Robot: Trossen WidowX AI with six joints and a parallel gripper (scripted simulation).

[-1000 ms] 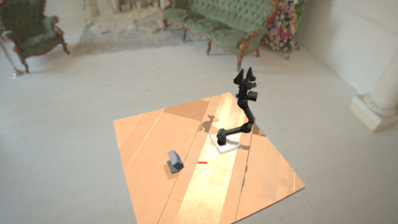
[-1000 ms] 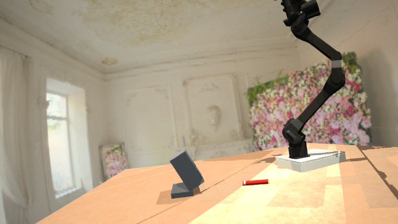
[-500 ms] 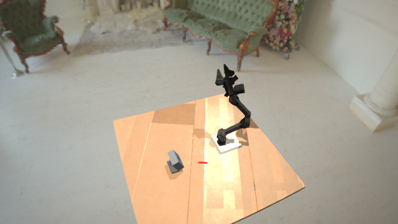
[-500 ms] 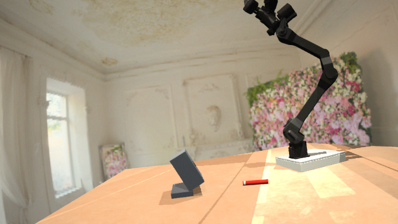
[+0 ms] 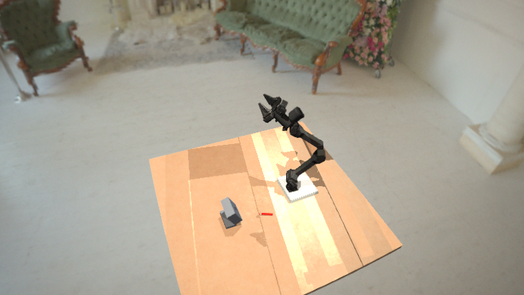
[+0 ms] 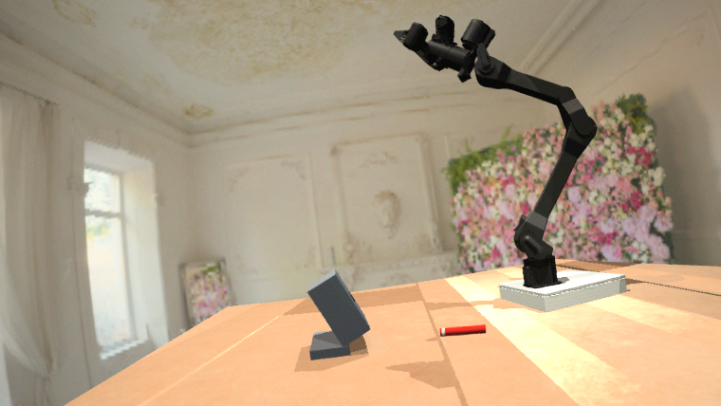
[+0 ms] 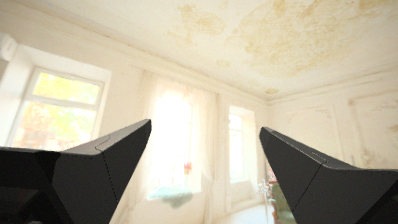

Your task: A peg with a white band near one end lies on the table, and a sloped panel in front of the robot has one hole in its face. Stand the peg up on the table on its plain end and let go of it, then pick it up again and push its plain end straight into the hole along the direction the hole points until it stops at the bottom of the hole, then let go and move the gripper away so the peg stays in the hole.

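My gripper tip is now 690 mm above the red peg, 240 mm to the right of it and 40 mm short of it. Also, from my gripper tip: grey sloped panel (620 mm below, 240 mm ahead, 210 mm to the left); grey foot (690 mm below, 260 mm ahead, 210 mm to the left).
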